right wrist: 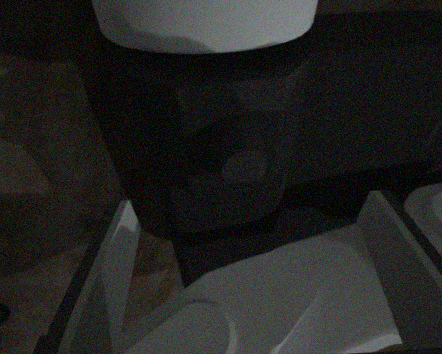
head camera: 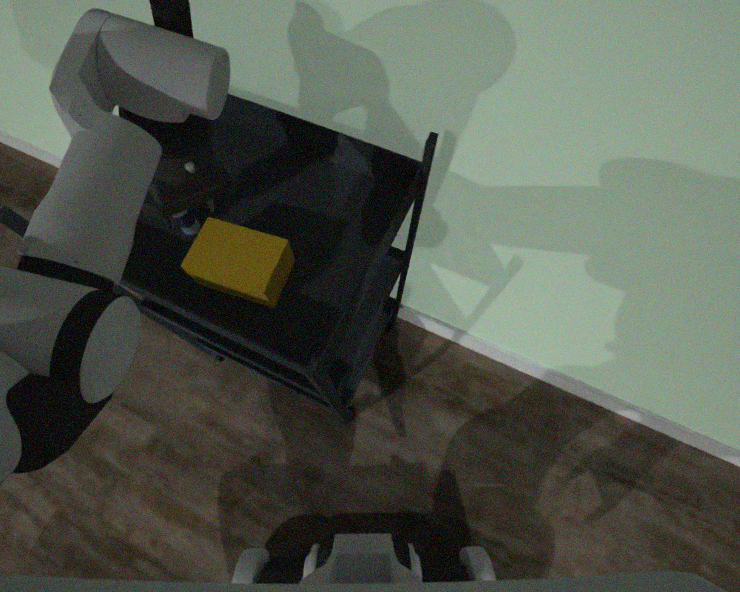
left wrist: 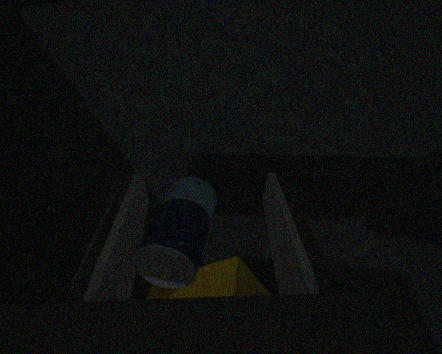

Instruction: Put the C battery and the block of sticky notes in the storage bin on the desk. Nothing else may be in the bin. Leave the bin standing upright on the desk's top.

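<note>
The C battery, a blue and white cylinder, is on the dark desk beside the yellow block of sticky notes. In the left wrist view its pale end faces the camera. My left gripper is partly open and holds nothing. It is over the battery, which appears between the fingers, nearer the left one in that view; contact is too dark to tell. My right gripper is wide open and empty, away from both objects. The storage bin cannot be made out.
A dark upright side frame stands at the desk's right end. The pale green wall is behind the desk, and the wooden floor is in front. My left arm covers the desk's left part in the head view.
</note>
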